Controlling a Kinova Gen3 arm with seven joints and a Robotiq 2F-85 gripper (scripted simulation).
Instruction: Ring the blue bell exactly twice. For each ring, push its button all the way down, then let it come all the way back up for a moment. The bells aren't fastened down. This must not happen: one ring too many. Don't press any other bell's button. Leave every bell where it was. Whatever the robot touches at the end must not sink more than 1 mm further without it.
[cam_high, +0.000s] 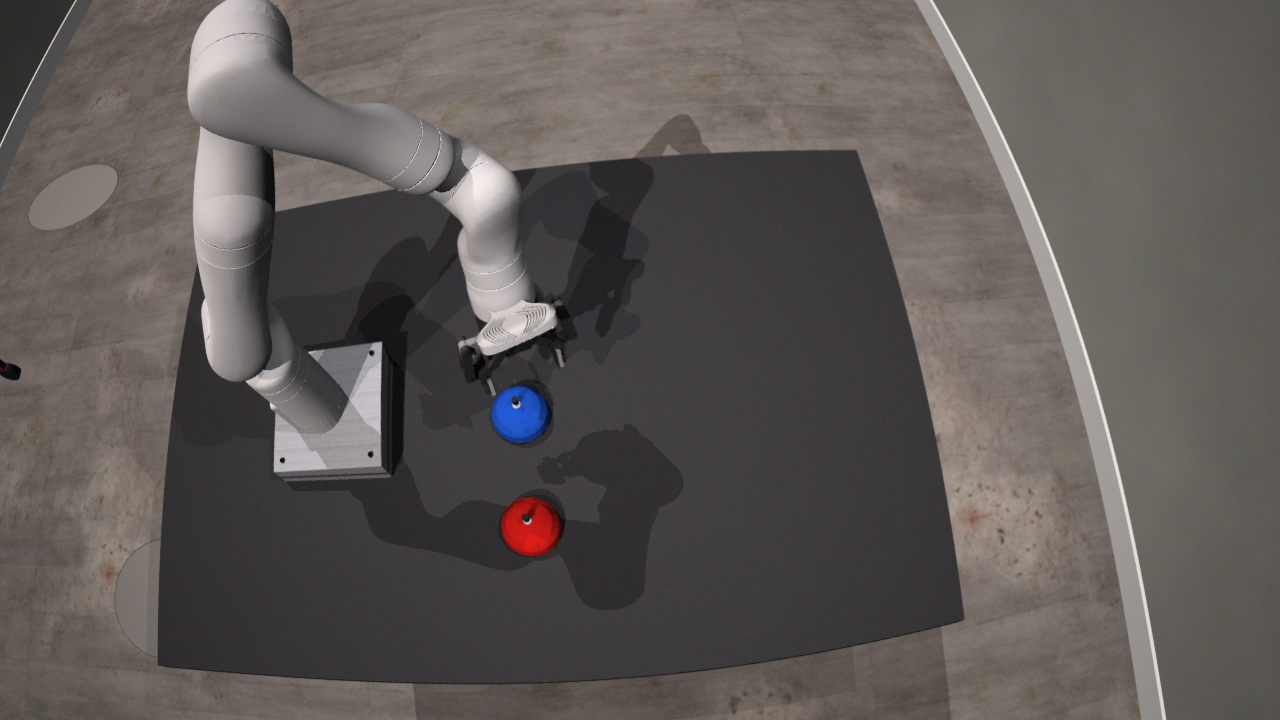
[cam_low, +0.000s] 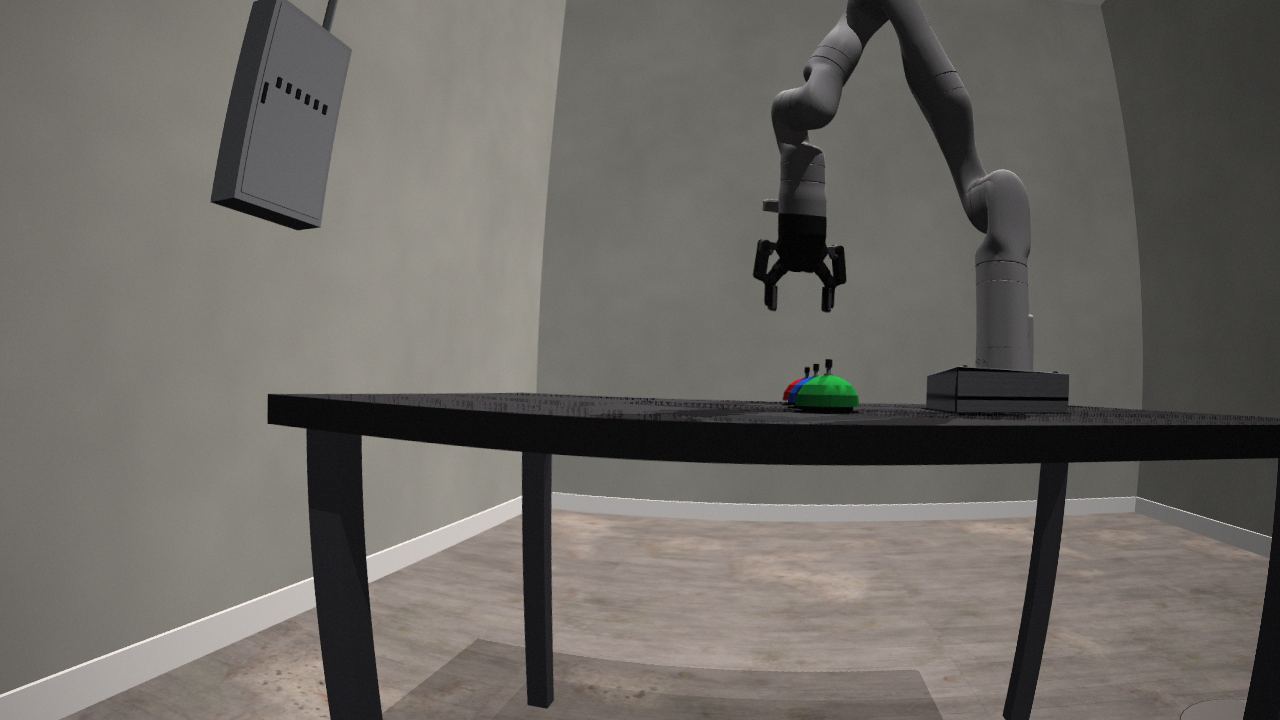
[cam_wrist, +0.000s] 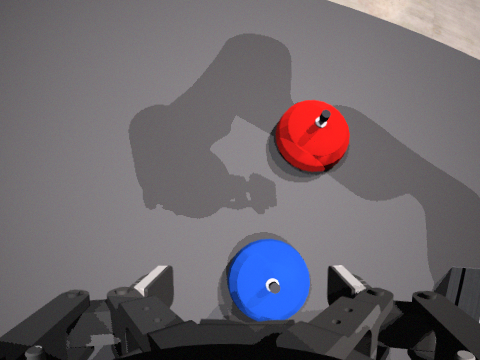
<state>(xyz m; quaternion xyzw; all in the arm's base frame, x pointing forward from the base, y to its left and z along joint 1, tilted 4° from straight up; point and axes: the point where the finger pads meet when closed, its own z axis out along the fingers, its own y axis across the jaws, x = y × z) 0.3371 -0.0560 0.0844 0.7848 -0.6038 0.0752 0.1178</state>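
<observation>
My hand is 3 cm past the blue bell, 1 cm to the right of it and 11 cm above it. The rest, counted from my hand: red bell (4 cm behind, 16 cm to the right, 11 cm below); green bell (1 cm behind, 17 cm to the left, 11 cm below).
</observation>
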